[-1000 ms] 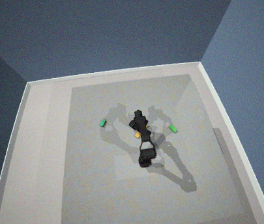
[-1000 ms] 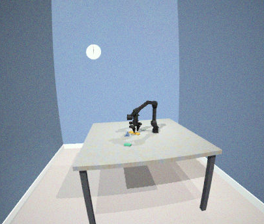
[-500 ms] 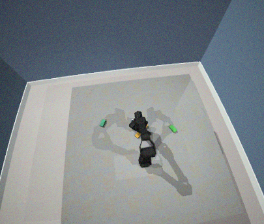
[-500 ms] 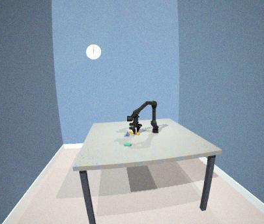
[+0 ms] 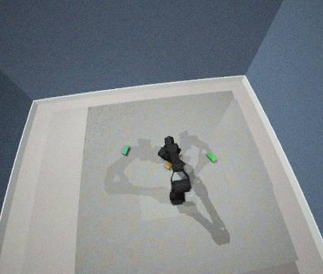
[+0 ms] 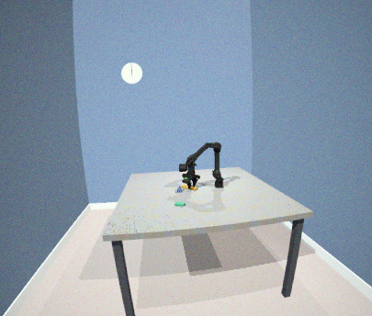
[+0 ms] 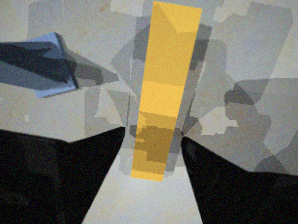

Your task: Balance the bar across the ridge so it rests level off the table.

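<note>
Right now my gripper tip is 11 cm short of the blue-grey ridge, 4 cm to the right of it and 2 cm below it. Also, from my gripper tip: yellow bar: 2 cm ahead, 2 cm to the right; teal block: 14 cm ahead, 32 cm to the left.
</note>
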